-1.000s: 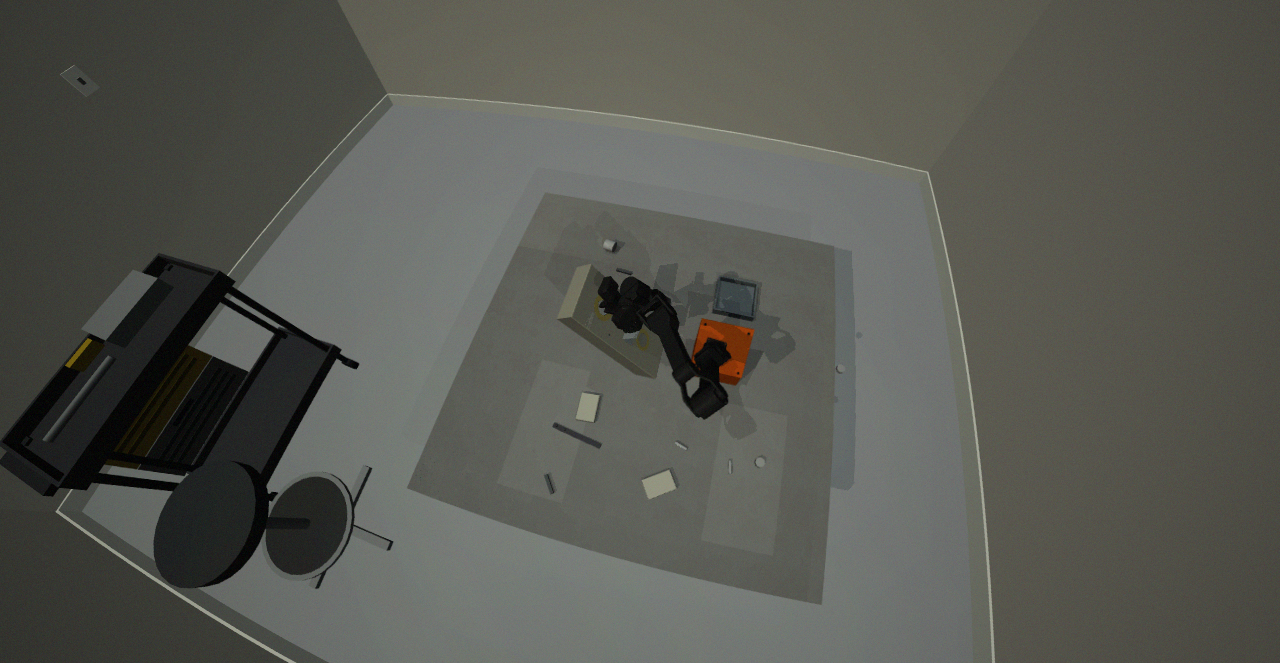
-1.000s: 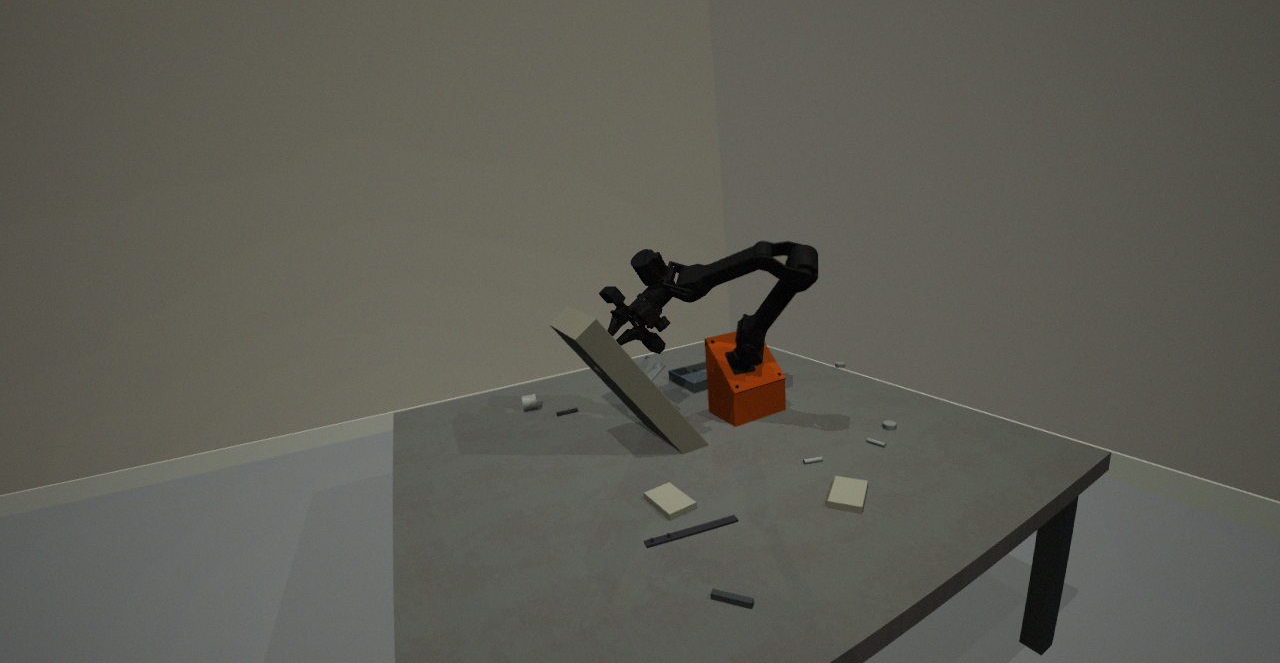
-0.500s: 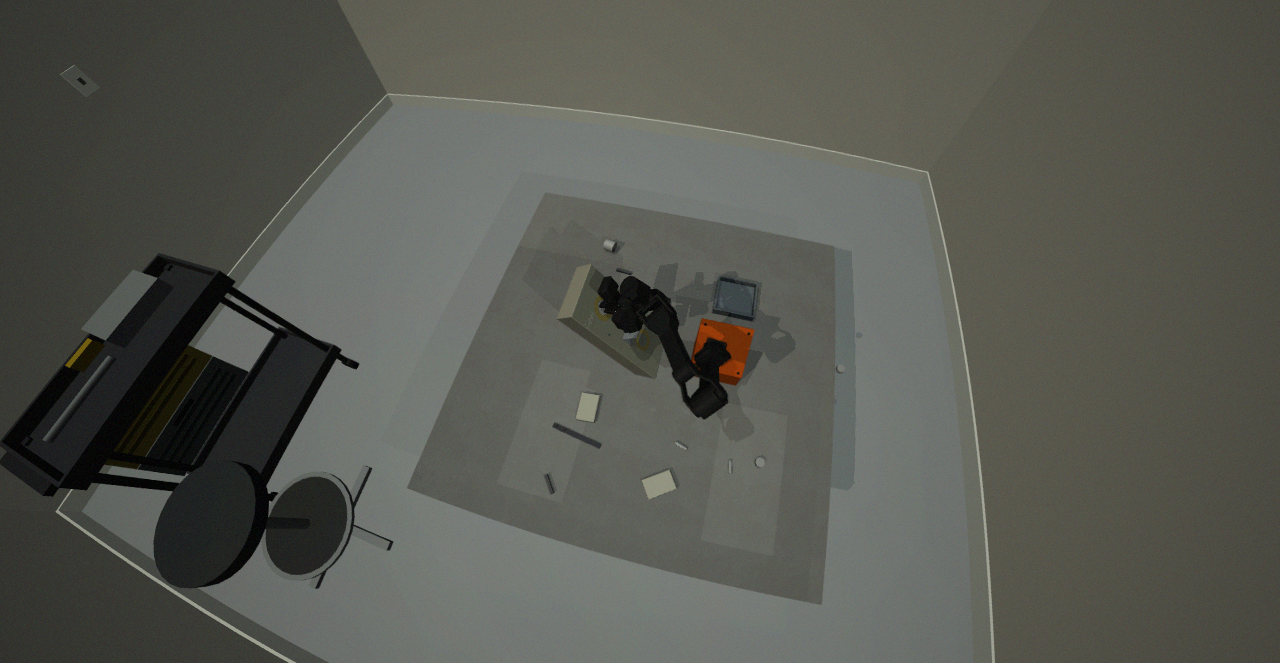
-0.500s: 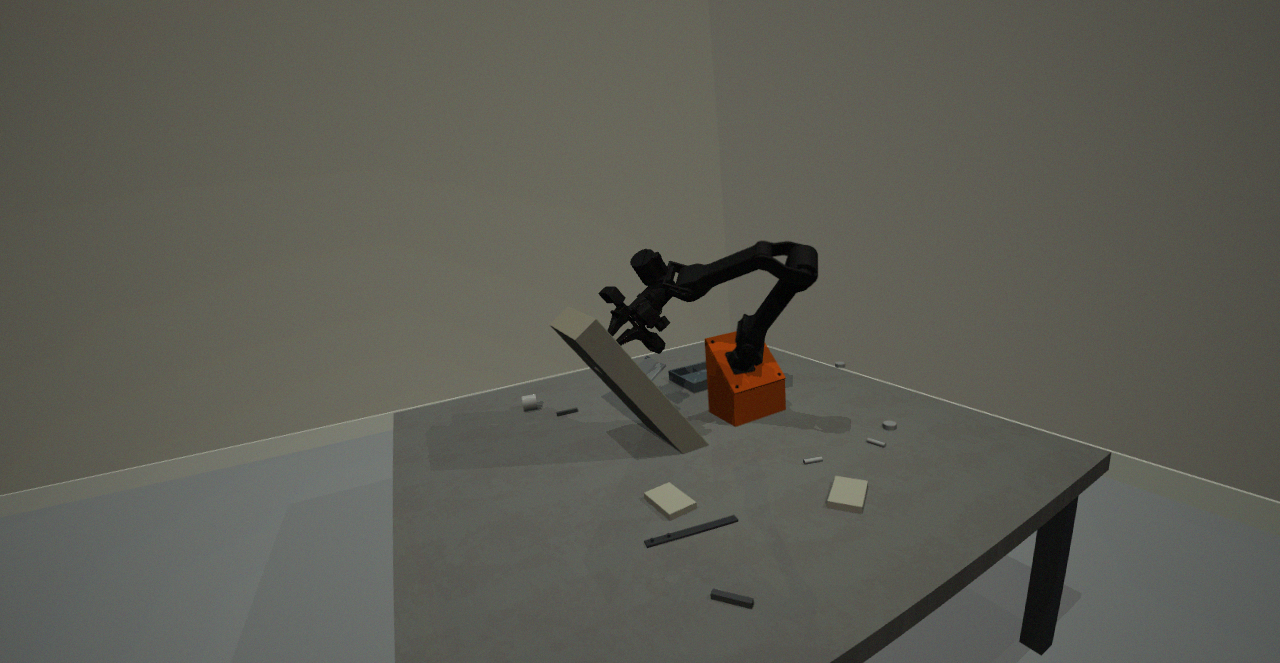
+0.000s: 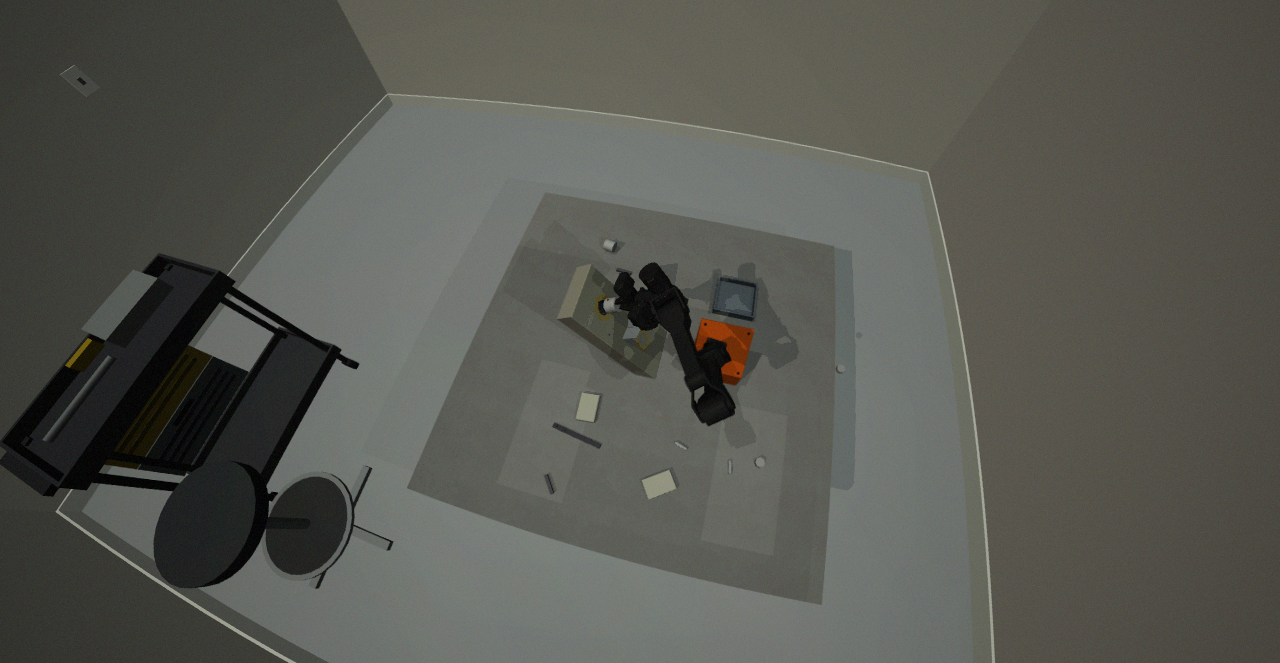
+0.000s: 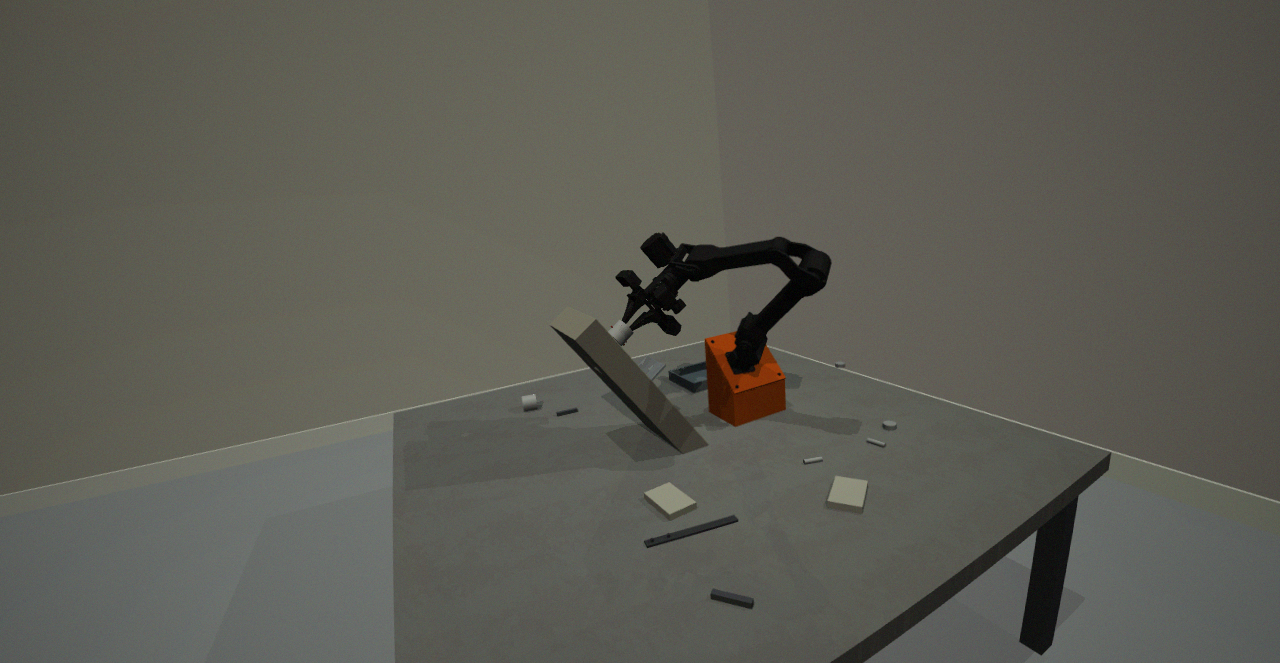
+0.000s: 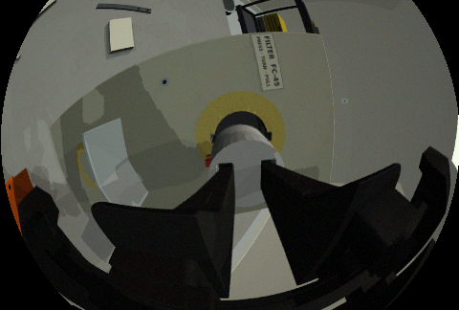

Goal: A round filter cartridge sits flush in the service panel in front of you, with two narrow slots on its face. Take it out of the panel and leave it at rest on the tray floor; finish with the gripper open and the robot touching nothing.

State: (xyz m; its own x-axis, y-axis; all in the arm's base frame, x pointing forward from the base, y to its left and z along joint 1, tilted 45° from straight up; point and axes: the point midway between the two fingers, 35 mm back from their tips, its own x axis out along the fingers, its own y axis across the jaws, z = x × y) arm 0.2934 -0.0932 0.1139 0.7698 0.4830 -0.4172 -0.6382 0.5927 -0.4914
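Right now the round filter cartridge is 1 cm ahead of my gripper tip and 1 cm below it. Round my gripper tip: grey tray (35 cm behind, 30 cm to the right, 28 cm below); then beige service panel (1 cm ahead, 1 cm to the left, 11 cm below).
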